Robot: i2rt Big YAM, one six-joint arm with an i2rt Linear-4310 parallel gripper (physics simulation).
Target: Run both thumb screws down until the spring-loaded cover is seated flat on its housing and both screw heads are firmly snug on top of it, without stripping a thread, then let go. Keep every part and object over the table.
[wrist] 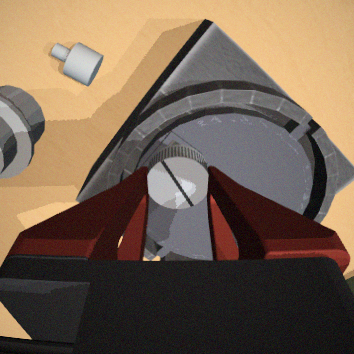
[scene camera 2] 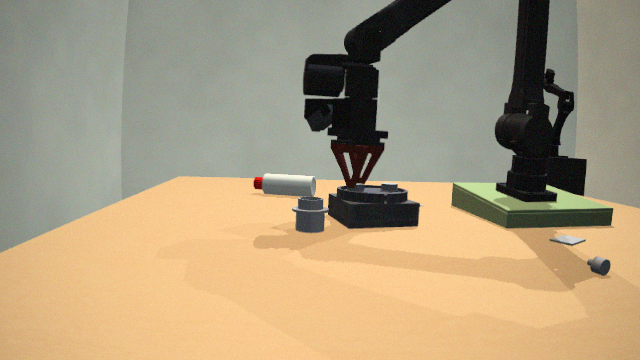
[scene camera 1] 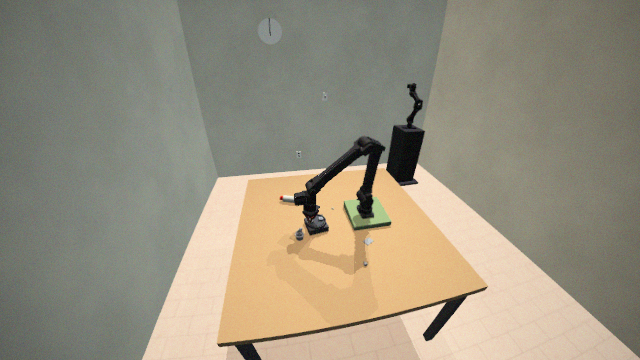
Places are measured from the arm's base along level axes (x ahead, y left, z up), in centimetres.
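Pixels of known places: gripper, fingertip midpoint: (wrist: 177, 176) (scene camera 2: 355, 186) (scene camera 1: 311, 220); arm's base at its link origin: (scene camera 2: 525, 195) (scene camera 1: 365, 211).
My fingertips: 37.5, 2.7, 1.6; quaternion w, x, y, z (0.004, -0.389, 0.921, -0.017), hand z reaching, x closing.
Observation:
For each thing: its top centre in the pictures, then the offset to it from my fingertips, as dx, dy, dz. "*": a spot on its surface instead.
- black square housing at its top centre: (wrist: 223, 204) (scene camera 2: 372, 188) (scene camera 1: 316, 220) -3.2, -0.3, -0.4
- screw's slotted silver head at a spot on its surface: (wrist: 172, 189) * -0.1, +0.4, +0.5
- thumb screw at its top centre: (scene camera 2: 389, 183) (scene camera 1: 320, 218) -6.4, -0.7, +0.7
- grey flanged part at its top centre: (scene camera 2: 310, 198) (scene camera 1: 299, 232) +8.6, +7.3, -1.0
- pale stubbed cylinder at its top centre: (wrist: 68, 63) +7.4, +0.8, -4.0
- white bottle at its top centre: (scene camera 2: 284, 174) (scene camera 1: 289, 196) +10.8, -30.7, -1.0
- flat plate at its top centre: (scene camera 2: 568, 239) (scene camera 1: 368, 241) -31.3, +19.0, -5.7
- small knob at its top centre: (scene camera 2: 598, 256) (scene camera 1: 365, 262) -22.8, +34.0, -4.0
The black square housing (scene camera 1: 317, 228) (scene camera 2: 375, 215) (wrist: 215, 55) stands on the table. Its grey round cover (wrist: 250, 155) lies inside a raised ring; whether it is fully seated cannot be told. My gripper (scene camera 1: 311, 217) (scene camera 2: 354, 185) (wrist: 177, 176) points down over the cover, its dark red fingers shut on one thumb screw. That screw's slotted silver head (wrist: 172, 189) sits between the fingertips, with a knurled edge. The other thumb screw (scene camera 1: 321, 218) (scene camera 2: 389, 187) stands on the cover's other side, its head showing above the ring; my gripper hides it in the wrist view.
A grey flanged part (scene camera 1: 299, 235) (scene camera 2: 310, 221) (wrist: 27, 127) stands close beside the housing. A pale stubbed cylinder (wrist: 84, 64) lies near it. A white bottle (scene camera 1: 288, 199) (scene camera 2: 289, 184) lies behind. A flat plate (scene camera 1: 368, 241) (scene camera 2: 568, 240) and a small knob (scene camera 1: 365, 263) (scene camera 2: 600, 266) lie front right.

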